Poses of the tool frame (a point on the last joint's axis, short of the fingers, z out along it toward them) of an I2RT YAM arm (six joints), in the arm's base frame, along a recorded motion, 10 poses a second.
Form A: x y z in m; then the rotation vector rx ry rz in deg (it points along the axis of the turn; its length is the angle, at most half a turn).
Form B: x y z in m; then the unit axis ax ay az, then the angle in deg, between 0 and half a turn. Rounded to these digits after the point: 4 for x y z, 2 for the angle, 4 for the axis.
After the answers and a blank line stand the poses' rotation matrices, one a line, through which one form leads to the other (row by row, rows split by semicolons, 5 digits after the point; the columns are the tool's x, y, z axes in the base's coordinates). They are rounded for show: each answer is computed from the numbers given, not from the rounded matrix.
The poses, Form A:
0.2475, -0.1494, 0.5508, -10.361, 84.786, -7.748
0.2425, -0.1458, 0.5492, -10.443, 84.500, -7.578
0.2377, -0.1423, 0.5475, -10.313, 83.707, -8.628
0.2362, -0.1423, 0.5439, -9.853, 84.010, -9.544
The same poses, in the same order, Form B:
0.2475, -0.1494, 0.5508, -0.1208, 0.9886, -0.0903, 85.77
0.2425, -0.1458, 0.5492, -0.1222, 0.9885, -0.0887, 85.48
0.2377, -0.1423, 0.5475, -0.1216, 0.9873, -0.1018, 84.78
0.2362, -0.1423, 0.5439, -0.1158, 0.9869, -0.1121, 85.12

0.08732 -0.02052 0.99597; -0.20070 0.97893 0.03776; -0.97575 -0.20319 0.08136
0.09257 -0.02287 0.99544; -0.19963 0.97901 0.04106; -0.97549 -0.20252 0.08606
0.10443 -0.00783 0.99450; -0.21052 0.97713 0.02980; -0.97199 -0.21248 0.10039
0.09728 0.00719 0.99523; -0.21624 0.97624 0.01408; -0.97148 -0.21658 0.09653

